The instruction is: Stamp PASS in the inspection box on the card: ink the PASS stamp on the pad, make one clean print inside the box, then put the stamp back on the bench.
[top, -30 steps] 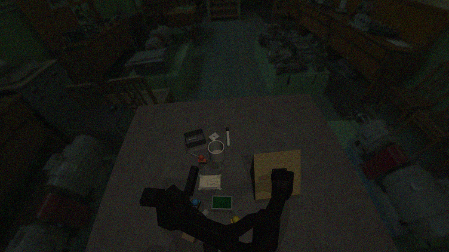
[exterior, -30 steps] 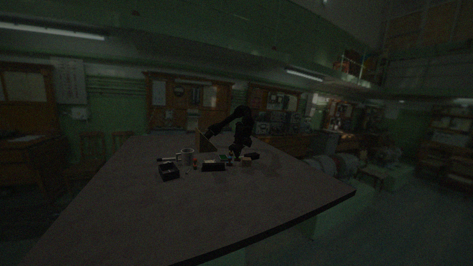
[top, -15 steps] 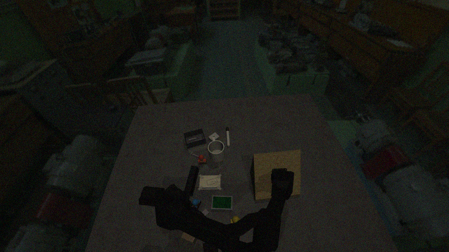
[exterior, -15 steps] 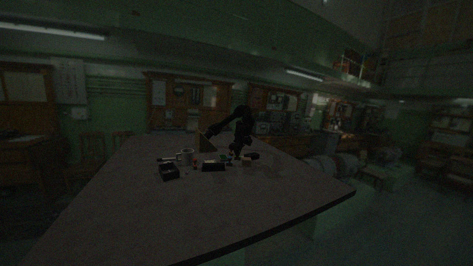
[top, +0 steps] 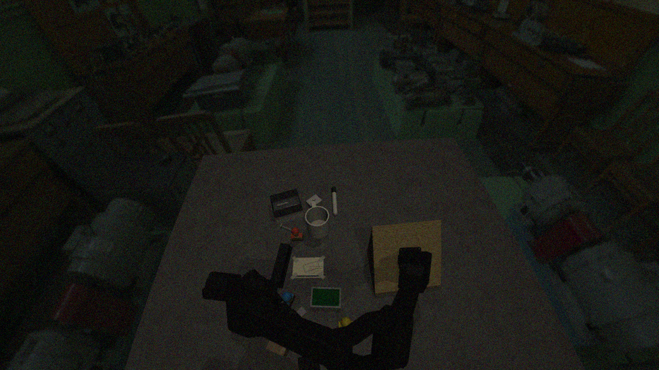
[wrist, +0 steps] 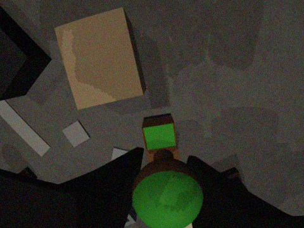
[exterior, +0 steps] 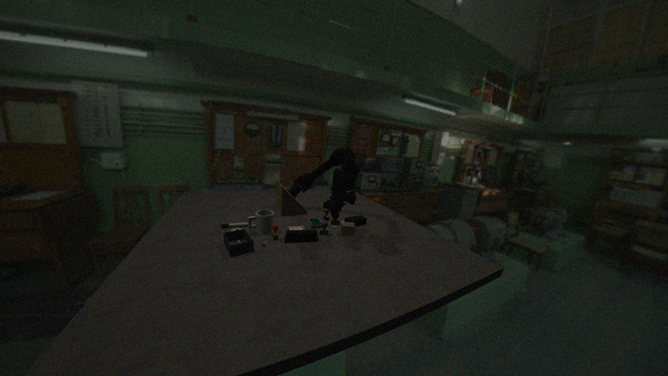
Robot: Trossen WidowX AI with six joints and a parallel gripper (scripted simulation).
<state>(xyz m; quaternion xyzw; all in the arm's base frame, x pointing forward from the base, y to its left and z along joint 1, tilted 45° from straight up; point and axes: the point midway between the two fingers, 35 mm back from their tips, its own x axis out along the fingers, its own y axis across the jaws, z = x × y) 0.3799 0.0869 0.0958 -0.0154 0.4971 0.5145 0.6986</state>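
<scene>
My gripper tip is now 13 cm past the ink pad, 7 cm above it and 5 cm to the left of it. The rest, counted from my gripper tip: tan block 7 cm to the left, 6 cm below, 1 cm behind; green stamp right at my gripper tip; blue stamp 6 cm below, 4 cm to the right, 2 cm behind.
</scene>
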